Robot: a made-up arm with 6 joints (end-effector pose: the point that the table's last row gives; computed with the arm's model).
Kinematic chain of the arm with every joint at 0, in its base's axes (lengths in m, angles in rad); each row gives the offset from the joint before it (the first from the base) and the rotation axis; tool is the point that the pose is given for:
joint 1: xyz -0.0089 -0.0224 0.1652 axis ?
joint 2: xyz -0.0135 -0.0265 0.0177 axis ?
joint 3: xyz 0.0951 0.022 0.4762 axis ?
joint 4: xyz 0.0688 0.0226 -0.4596 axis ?
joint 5: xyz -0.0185 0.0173 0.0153 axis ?
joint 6: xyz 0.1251 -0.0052 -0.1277 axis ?
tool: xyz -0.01 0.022 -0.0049
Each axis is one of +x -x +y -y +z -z.
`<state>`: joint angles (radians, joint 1 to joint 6).
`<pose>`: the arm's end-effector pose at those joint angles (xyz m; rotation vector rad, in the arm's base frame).
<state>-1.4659 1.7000 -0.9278 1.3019 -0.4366 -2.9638</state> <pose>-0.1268 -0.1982 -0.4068 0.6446 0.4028 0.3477</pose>
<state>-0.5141 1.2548 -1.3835 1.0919 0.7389 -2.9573</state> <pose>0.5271 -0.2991 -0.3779 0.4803 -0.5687 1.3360</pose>
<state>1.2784 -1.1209 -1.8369 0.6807 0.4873 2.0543</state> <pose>-0.1183 -0.4062 1.1174 2.2611 1.0939 -0.1871</pose>
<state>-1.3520 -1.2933 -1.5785 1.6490 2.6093 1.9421</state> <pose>0.1225 0.4500 0.8223 0.6892 -0.0038 -1.6598</pose>
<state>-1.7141 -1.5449 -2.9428 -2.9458 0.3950 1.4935</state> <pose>0.1548 1.0597 0.4291 1.4090 0.0344 -0.1521</pose>
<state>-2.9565 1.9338 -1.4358 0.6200 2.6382 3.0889</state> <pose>-0.1045 -0.1703 -0.3729 -0.6330 -3.0029 -0.4502</pose>
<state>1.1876 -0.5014 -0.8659 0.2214 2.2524 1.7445</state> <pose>0.0186 0.2679 0.4158 -0.8616 0.3162 -0.4636</pose>
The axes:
joint 1: +z
joint 2: +y
joint 3: +y
joint 4: -z
joint 5: +y
joint 6: -z

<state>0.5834 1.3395 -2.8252 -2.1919 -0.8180 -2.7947</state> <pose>0.6636 0.6124 0.1444 1.0592 -0.1537 -0.1798</pose>
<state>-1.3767 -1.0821 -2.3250 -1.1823 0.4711 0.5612</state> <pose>-0.0610 0.5783 1.0765 2.3556 1.6157 0.5381</pose>
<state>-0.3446 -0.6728 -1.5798 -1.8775 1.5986 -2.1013</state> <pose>0.0568 -0.1804 1.0575 -1.0228 1.5158 0.5900</pose>
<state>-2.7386 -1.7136 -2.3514 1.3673 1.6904 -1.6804</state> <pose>0.9293 0.1848 0.5017 -1.5933 0.6990 0.8963</pose>
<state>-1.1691 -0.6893 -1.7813 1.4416 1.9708 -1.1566</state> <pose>0.1789 0.0421 1.0268 0.0835 -1.2242 0.8692</pose>
